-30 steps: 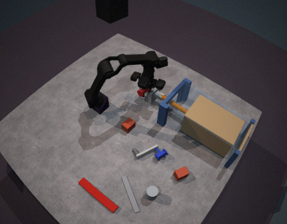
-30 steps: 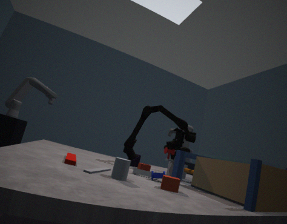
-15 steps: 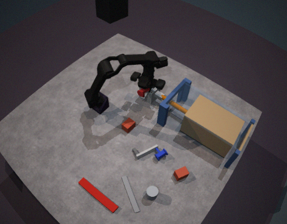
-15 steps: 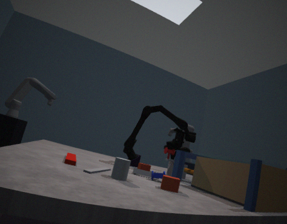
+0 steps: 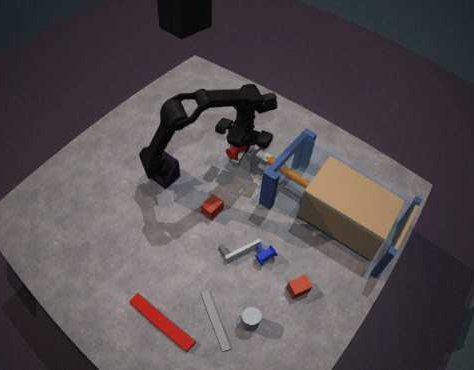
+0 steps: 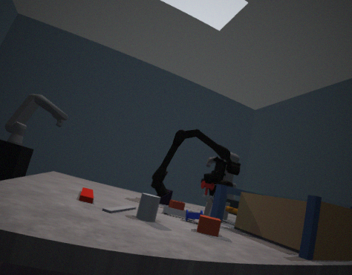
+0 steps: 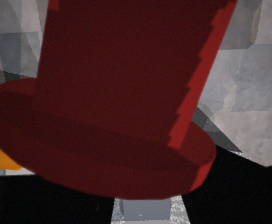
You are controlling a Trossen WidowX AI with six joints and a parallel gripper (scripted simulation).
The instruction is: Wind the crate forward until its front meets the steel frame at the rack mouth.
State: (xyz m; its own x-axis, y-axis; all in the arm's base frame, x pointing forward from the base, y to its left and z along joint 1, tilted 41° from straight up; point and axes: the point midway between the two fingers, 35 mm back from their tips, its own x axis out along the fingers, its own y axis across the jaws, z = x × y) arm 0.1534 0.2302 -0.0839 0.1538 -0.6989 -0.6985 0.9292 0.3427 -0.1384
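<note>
Right now the winch handle with red knob is 10 mm ahead of my gripper tip, 20 mm to the right of it and 20 mm above it. From my gripper tip the other things lie so: blue t-shaped piece 300 mm ahead, 200 mm to the right, 70 mm below; then grey strip 350 mm ahead, 460 mm to the right, 90 mm below; then grey winch 30 mm behind, 30 mm to the left, 60 mm below.
</note>
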